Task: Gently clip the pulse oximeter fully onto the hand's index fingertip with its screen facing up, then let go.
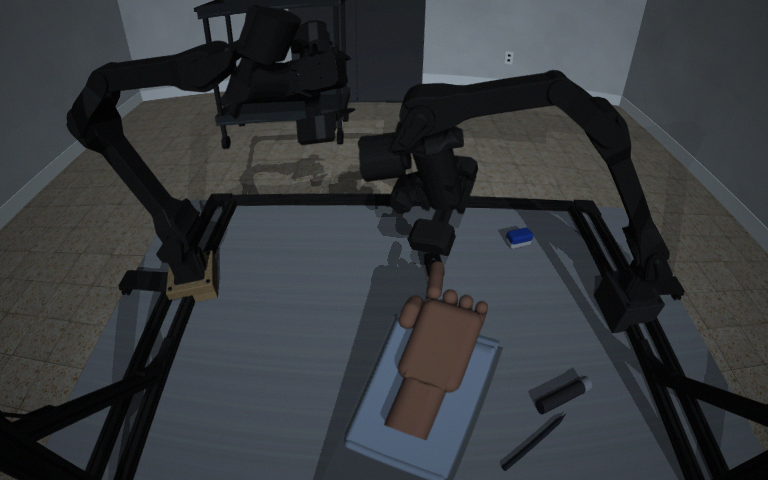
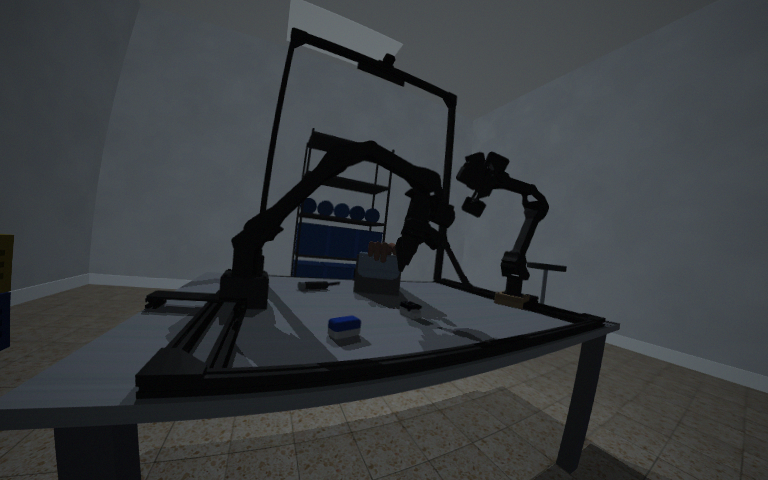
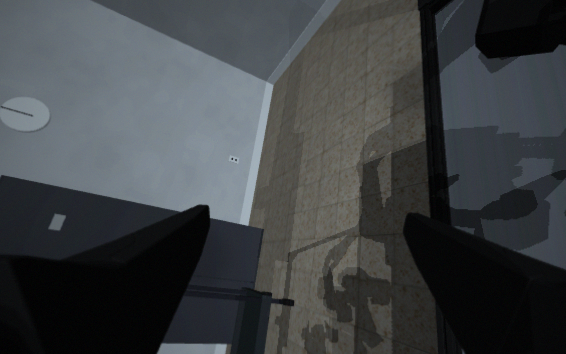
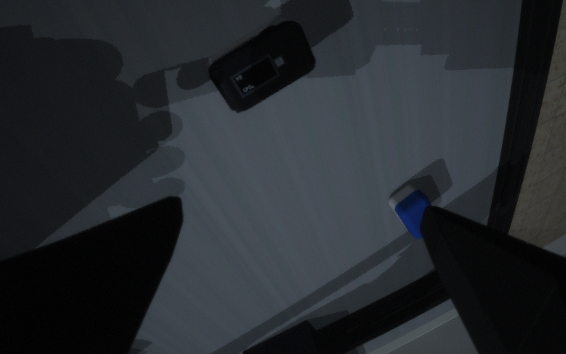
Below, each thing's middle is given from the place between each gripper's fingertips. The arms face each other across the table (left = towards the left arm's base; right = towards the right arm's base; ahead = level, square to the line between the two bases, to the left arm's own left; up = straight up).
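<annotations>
The pulse oximeter [image 4: 274, 55] is 340 mm below my left hand, 160 mm to the right of it and 60 mm behind it. Counting from my left hand too, the blue and white block [image 4: 408, 203] is 350 mm to the right, 50 mm ahead and 340 mm below.
From my right hand, the pulse oximeter is 10 mm ahead, 30 mm to the left and 100 mm below, while the blue and white block is 120 mm ahead of that same right hand, 170 mm to the right of it and 100 mm below it.
</annotations>
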